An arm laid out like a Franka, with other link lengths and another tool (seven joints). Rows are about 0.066 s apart.
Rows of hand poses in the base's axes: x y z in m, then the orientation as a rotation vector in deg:
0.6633 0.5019 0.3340 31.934 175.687 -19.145
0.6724 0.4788 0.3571 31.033 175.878 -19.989
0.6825 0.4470 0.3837 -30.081 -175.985 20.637
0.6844 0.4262 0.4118 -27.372 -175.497 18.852
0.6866 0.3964 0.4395 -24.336 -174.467 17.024
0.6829 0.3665 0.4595 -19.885 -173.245 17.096
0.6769 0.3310 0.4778 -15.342 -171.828 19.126
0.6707 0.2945 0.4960 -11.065 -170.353 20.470
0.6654 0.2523 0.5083 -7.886 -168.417 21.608
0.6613 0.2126 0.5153 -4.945 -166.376 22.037
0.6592 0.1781 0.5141 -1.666 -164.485 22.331
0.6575 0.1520 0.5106 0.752 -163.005 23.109
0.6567 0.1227 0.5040 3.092 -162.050 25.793
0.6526 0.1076 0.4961 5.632 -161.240 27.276
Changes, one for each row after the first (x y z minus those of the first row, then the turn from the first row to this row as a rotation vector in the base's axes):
0.0091 -0.0231 0.0231 -0.494 0.275 0.569
0.0192 -0.0549 0.0497 -0.793 0.965 1.113
0.0211 -0.0757 0.0778 0.480 2.036 2.651
0.0233 -0.1055 0.1055 1.854 3.644 4.311
0.0196 -0.1354 0.1255 2.038 5.689 6.876
0.0136 -0.1709 0.1438 0.922 7.874 9.535
0.0074 -0.2074 0.1620 0.220 9.956 12.072
0.0021 -0.2496 0.1743 -0.342 12.264 13.872
-0.0020 -0.2893 0.1813 -0.437 14.604 15.544
-0.0041 -0.3238 0.1801 -0.470 16.788 17.510
-0.0058 -0.3499 0.1766 -0.894 18.441 18.979
-0.0066 -0.3792 0.1700 -2.723 19.486 20.476
-0.0107 -0.3943 0.1621 -3.737 20.378 22.144

